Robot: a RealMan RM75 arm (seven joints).
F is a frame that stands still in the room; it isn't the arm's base.
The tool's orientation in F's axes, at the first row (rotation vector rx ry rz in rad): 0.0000 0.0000 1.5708
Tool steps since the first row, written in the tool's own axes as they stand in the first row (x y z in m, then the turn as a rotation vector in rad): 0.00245 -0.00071 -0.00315 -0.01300 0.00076 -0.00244; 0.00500 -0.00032 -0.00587 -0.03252 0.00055 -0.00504; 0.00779 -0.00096 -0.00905 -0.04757 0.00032 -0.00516; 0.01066 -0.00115 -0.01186 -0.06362 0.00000 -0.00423; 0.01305 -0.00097 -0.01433 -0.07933 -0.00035 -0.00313; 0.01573 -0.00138 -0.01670 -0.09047 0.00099 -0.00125; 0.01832 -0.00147 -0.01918 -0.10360 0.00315 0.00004; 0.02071 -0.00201 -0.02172 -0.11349 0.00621 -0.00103
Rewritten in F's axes. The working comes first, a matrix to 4 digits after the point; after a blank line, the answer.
The tool's axes in the first row as the columns of a matrix, in F's axes (used below as rounded here):
0.0000 -1.0000 0.0000
1.0000 0.0000 0.0000
0.0000 0.0000 1.0000

0.00071 0.00245 -0.00315 -0.00076 -0.01300 -0.00244; 0.00032 0.00500 -0.00587 -0.00055 -0.03252 -0.00504; 0.00096 0.00779 -0.00905 -0.00032 -0.04757 -0.00516; 0.00115 0.01066 -0.01186 0.00000 -0.06362 -0.00423; 0.00097 0.01305 -0.01433 0.00035 -0.07933 -0.00313; 0.00138 0.01573 -0.01670 -0.00099 -0.09047 -0.00125; 0.00147 0.01832 -0.01918 -0.00315 -0.10360 0.00004; 0.00201 0.02071 -0.02172 -0.00621 -0.11349 -0.00103
